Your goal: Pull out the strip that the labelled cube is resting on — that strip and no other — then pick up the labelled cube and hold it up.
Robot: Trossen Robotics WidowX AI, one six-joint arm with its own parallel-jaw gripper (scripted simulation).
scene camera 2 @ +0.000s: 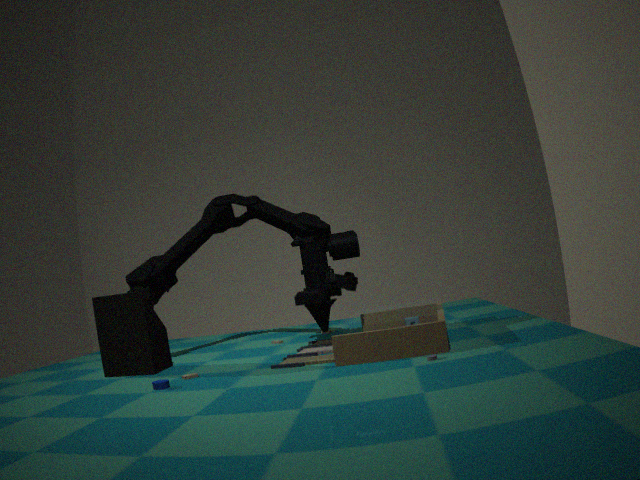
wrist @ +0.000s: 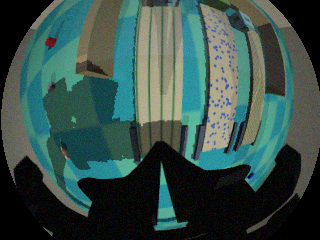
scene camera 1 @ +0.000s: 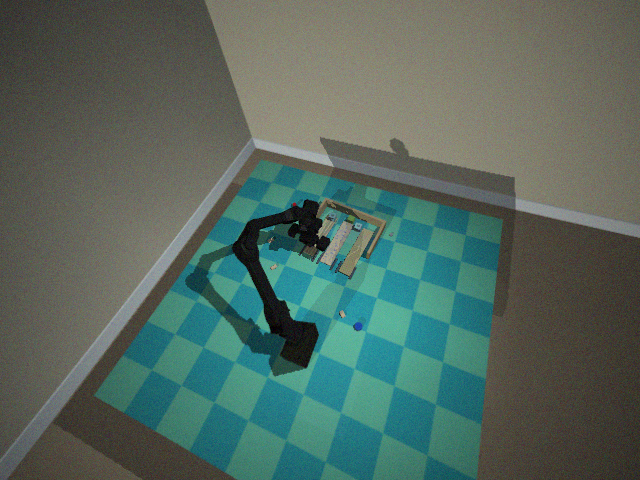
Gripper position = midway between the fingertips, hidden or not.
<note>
My gripper [scene camera 2: 325, 331] is shut and holds nothing. I also see a wooden three-walled tray [scene camera 2: 406, 330].
My gripper is seen too in the wrist view [wrist: 160, 144].
</note>
